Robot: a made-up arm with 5 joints. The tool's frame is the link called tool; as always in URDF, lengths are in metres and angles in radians.
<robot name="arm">
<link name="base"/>
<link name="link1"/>
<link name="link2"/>
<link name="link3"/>
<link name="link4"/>
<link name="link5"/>
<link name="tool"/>
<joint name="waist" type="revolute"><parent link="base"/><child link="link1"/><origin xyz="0.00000 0.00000 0.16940"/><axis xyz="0 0 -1"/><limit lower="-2.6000" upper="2.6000" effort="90" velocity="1.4"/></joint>
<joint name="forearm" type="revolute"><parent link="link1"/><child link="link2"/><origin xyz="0.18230 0.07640 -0.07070"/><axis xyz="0 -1 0"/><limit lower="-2.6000" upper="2.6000" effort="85" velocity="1.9"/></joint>
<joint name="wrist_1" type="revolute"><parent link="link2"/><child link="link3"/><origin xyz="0.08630 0.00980 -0.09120"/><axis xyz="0 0 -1"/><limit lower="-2.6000" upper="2.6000" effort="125" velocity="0.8"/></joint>
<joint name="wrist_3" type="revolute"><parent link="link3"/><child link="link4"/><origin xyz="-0.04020 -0.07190 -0.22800"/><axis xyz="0 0 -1"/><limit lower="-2.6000" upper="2.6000" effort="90" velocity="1.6"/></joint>
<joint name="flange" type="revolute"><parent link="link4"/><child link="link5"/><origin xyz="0.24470 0.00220 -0.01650"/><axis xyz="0 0 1"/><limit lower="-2.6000" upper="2.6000" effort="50" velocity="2.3"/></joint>
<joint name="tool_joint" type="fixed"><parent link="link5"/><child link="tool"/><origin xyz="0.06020 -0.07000 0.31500"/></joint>
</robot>
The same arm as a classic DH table. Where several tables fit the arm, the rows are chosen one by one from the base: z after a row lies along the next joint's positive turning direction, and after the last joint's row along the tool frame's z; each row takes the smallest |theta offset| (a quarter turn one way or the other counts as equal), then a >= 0, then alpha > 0; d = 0 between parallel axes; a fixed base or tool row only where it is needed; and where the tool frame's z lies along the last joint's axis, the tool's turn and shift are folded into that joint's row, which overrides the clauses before.
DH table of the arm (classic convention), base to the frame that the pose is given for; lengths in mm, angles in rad. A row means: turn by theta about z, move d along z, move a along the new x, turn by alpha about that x. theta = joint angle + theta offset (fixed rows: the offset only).
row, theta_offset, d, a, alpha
base (fixed), 0.0000, 0.0, 0.0, 3.1416
waist, 0.0000, -98.7, 182.3, -1.5708
forearm, 0.0000, -86.2, 86.3, 1.5708
wrist_1, -1.0610, 0.0, -82.4, 0.0000
wrist_3, 1.0520, 0.0, 244.7, 3.1416
flange, -0.8695, 0.0, 92.3, 0.0000
tool (fixed), 0.8605, -20.7, 0.0, 0.0000
Joint limits (rad, base to tool): -2.6000..2.6000 -2.6000..2.6000 -2.6000..2.6000 -2.6000..2.6000 -2.6000..2.6000

